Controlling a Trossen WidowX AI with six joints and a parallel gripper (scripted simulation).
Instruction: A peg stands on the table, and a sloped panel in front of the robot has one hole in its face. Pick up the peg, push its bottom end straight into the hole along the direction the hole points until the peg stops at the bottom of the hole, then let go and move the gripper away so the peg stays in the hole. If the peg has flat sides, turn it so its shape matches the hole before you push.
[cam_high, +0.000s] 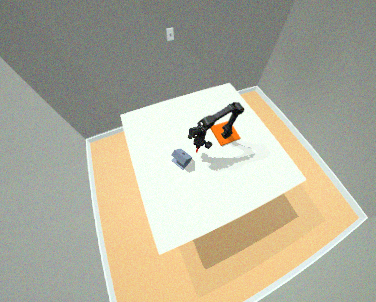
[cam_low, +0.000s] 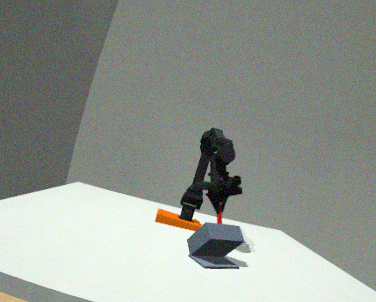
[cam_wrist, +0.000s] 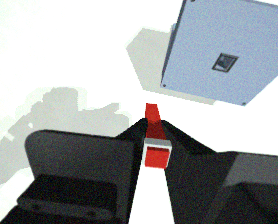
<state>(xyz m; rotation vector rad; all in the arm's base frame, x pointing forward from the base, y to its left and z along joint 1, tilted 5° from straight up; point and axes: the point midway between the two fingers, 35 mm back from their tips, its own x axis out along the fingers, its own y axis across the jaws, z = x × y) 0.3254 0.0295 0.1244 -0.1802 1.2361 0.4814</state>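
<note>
The grey-blue sloped panel lies 120 mm ahead of my gripper tip, 70 mm below it and 30 mm to the right of it. From my gripper tip the other things lie so: thin flat foot plate (140 mm ahead, 130 mm below, 20 mm to the right); then red peg (20 mm above, 10 mm behind).
</note>
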